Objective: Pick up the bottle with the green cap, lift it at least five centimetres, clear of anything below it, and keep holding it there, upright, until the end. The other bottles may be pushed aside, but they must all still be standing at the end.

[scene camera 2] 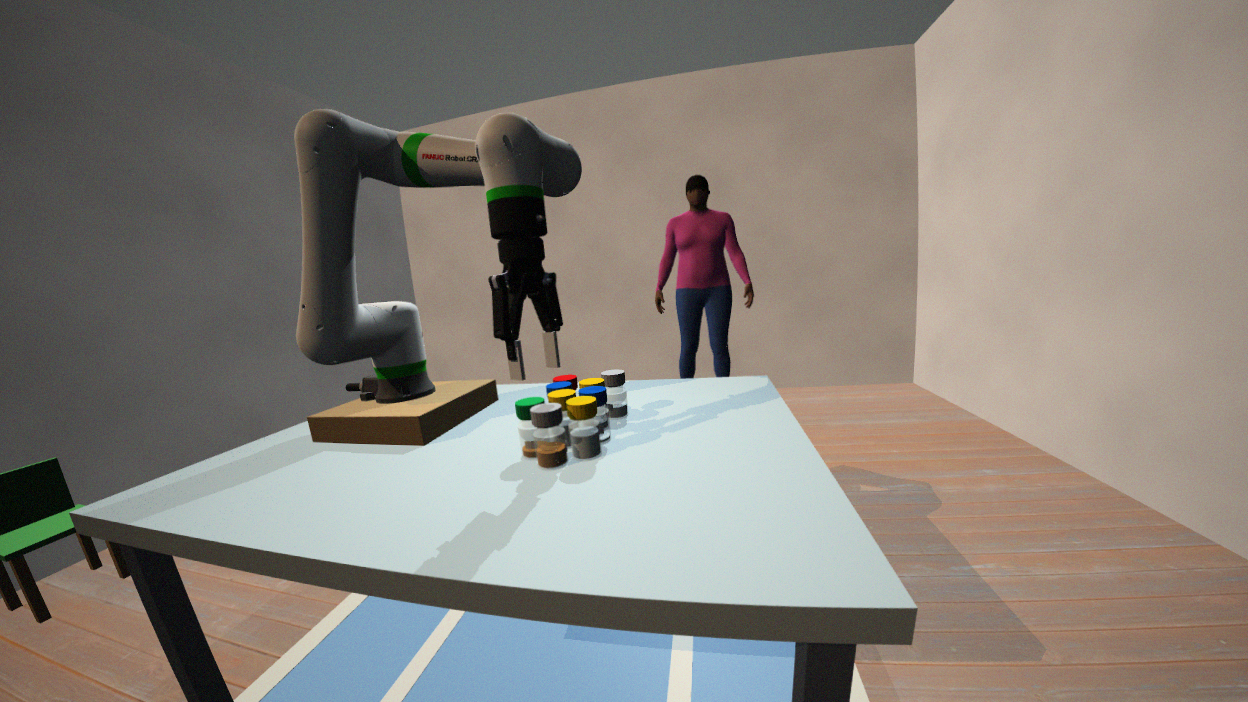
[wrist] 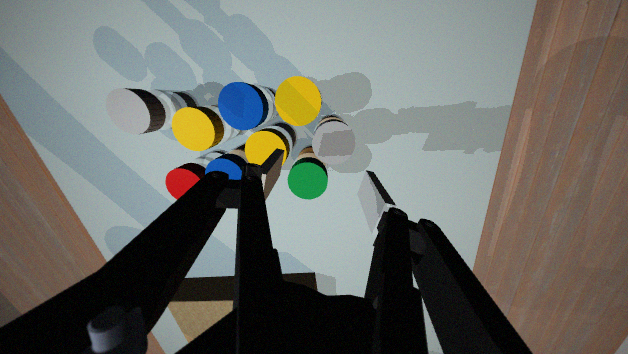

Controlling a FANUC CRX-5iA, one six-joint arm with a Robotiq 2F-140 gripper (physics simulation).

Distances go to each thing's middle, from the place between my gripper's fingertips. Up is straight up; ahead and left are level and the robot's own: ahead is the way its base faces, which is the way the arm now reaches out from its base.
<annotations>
My gripper is now 30 mm past the green-capped bottle (scene camera 2: 525, 428), 20 mm to the right of it and 110 mm above it. Also, from my hand: blue-capped bottle (scene camera 2: 599, 392) 70 mm ahead, 90 mm to the left, 110 mm below; red-capped bottle (wrist: 178, 181) 30 mm behind, 200 mm to the left, 110 mm below.
</annotations>
